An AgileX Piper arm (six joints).
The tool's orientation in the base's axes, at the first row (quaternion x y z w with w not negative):
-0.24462 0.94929 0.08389 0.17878
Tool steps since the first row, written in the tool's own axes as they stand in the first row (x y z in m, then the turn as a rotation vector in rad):
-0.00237 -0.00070 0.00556 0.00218 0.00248 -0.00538
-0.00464 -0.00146 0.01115 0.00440 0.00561 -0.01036
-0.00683 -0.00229 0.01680 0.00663 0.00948 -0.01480
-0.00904 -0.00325 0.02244 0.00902 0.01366 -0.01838
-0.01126 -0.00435 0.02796 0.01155 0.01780 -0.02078
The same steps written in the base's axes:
0.00394 0.00180 -0.00427 -0.00461 -0.00013 0.00431
0.00784 0.00350 -0.00862 -0.00946 0.00039 0.00828
0.01172 0.00513 -0.01306 -0.01452 0.00168 0.01180
0.01568 0.00665 -0.01748 -0.01960 0.00338 0.01450
0.01969 0.00802 -0.02181 -0.02443 0.00527 0.01604

